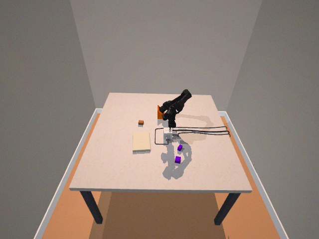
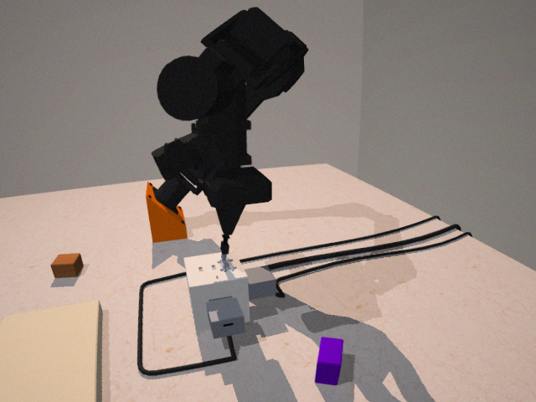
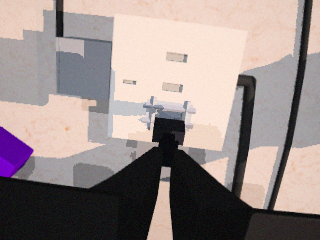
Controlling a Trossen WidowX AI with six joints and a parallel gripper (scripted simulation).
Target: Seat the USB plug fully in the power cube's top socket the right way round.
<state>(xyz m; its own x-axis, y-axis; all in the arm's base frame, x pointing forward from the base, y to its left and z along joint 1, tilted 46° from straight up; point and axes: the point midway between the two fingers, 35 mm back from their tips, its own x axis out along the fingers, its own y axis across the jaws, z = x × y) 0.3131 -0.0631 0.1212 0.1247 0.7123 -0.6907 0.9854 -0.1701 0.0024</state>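
My gripper tip is 5 cm above the USB socket. Also, from my gripper tip: cream pad: 5 cm ahead, 27 cm to the right, 11 cm below; then brown block: 21 cm behind, 26 cm to the right, 11 cm below; then black USB plug: 2 cm below.
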